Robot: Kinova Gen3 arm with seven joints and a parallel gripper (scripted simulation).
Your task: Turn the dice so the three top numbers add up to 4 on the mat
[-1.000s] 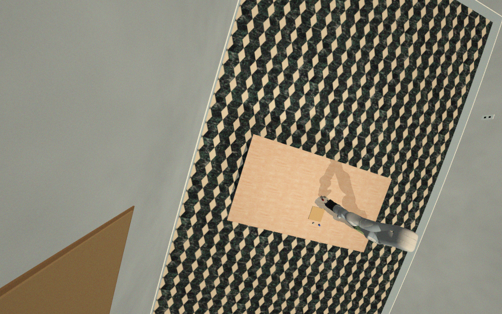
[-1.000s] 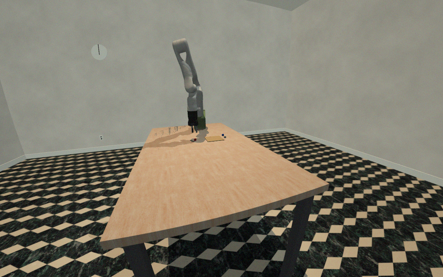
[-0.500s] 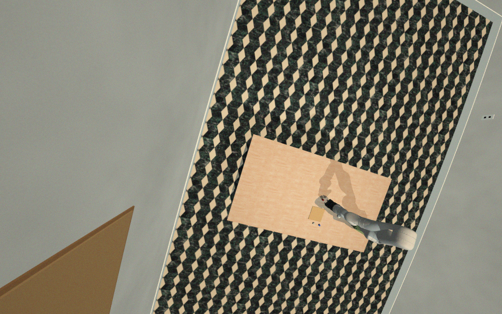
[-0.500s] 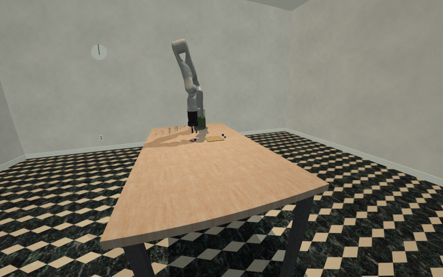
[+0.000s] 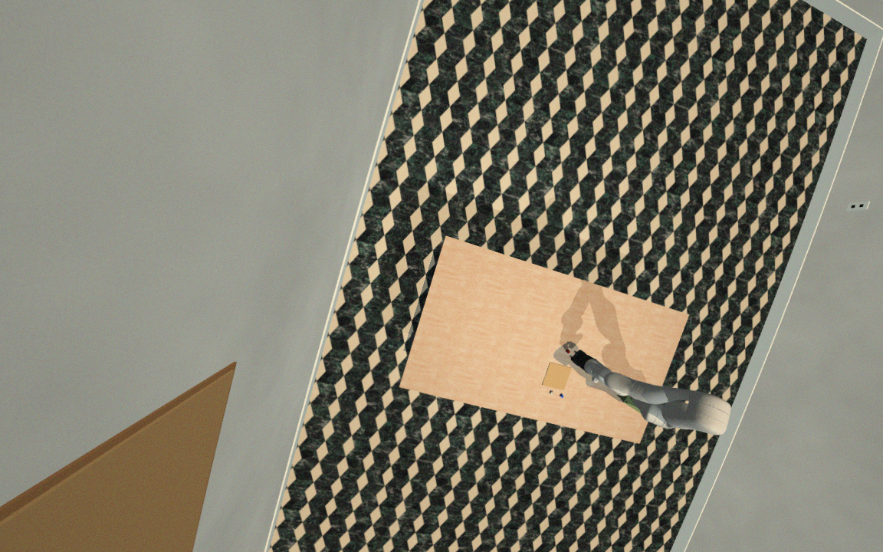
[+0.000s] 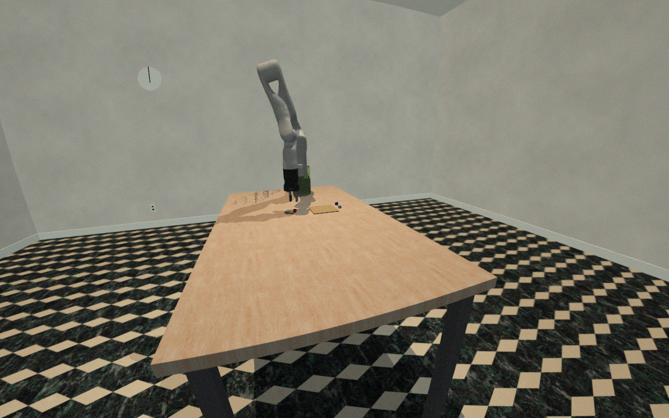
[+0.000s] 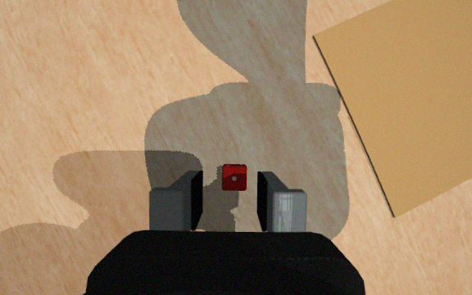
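My gripper is now 7 cm above the red die. Also, from my hand: tan mat 1 cm ahead, 16 cm to the left, 8 cm below; then blue die 5 cm behind, 27 cm to the left, 7 cm below; then white die 2 cm ahead, 26 cm to the left, 7 cm below.
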